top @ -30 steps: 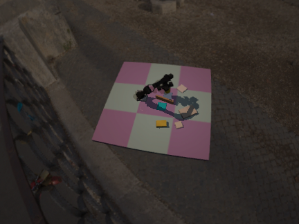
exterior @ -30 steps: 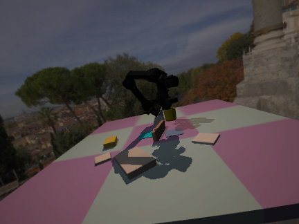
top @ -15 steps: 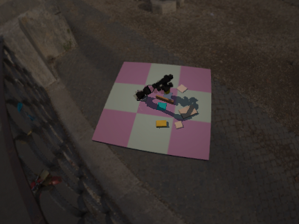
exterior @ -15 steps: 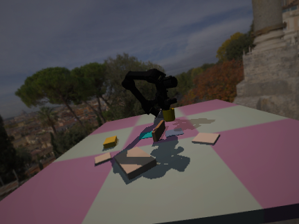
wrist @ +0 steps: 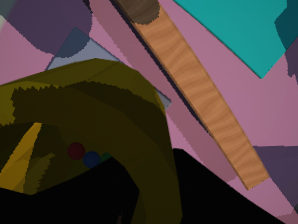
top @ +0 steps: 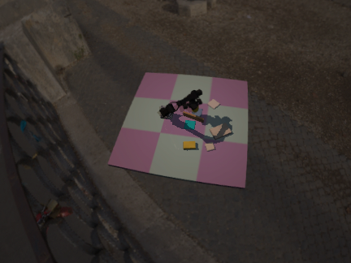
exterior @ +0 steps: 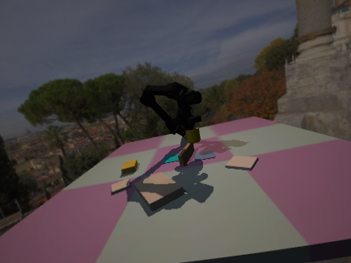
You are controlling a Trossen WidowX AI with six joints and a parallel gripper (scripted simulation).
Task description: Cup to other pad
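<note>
Now: the teal pad 3 cm behind my gripper tip, 12 cm to the right of it and 12 cm below it. Also, from my gripper tip: blue-grey pad 4 cm ahead, 4 cm to the left, 12 cm below; brown plank 1 cm ahead, 4 cm to the right, 9 cm below; yellow cup 2 cm ahead, 1 cm to the left.
</note>
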